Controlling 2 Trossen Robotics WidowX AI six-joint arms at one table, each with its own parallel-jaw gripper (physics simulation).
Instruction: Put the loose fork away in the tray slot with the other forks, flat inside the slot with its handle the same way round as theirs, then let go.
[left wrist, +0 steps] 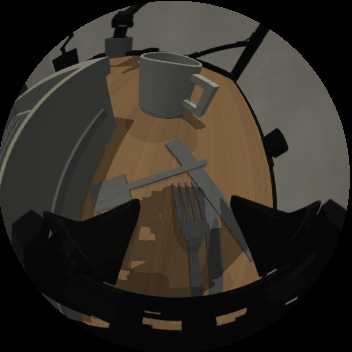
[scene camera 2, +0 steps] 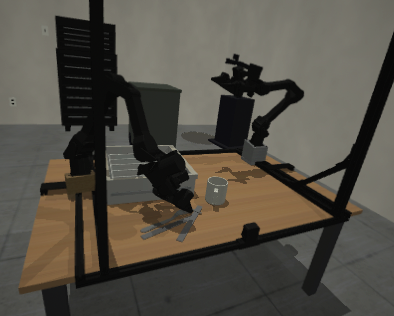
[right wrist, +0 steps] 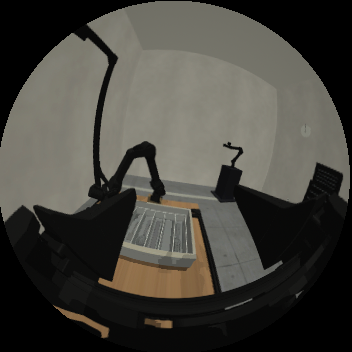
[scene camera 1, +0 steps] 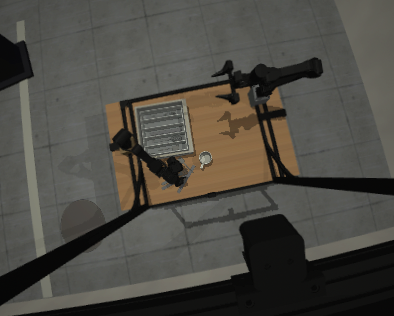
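Note:
The loose fork (left wrist: 194, 230) lies on the table, tines pointing away in the left wrist view, close beside a long flat piece (left wrist: 215, 250). My left gripper (left wrist: 185, 202) (scene camera 2: 189, 207) is open and empty, low over the cutlery, with the fork between its spread fingers but not gripped. The light grey tray (scene camera 1: 190, 135) (scene camera 2: 125, 192) (left wrist: 45, 150) (right wrist: 145, 254) has long parallel slots holding cutlery; which slot holds the forks is too small to tell. My right gripper (scene camera 1: 216, 86) (right wrist: 186, 191) is open and empty, raised away from the tray. The left arm partly hides the fork in the scene views.
A spatula-like piece (left wrist: 112, 192) has its handle across a diagonal flat bar (left wrist: 177, 150), ahead of the fork. A grey mug (scene camera 1: 205, 158) (scene camera 2: 216, 192) (left wrist: 165, 85) stands beyond them. The tray's tall side wall is close to the left gripper. A black frame (scene camera 2: 200, 256) edges the table.

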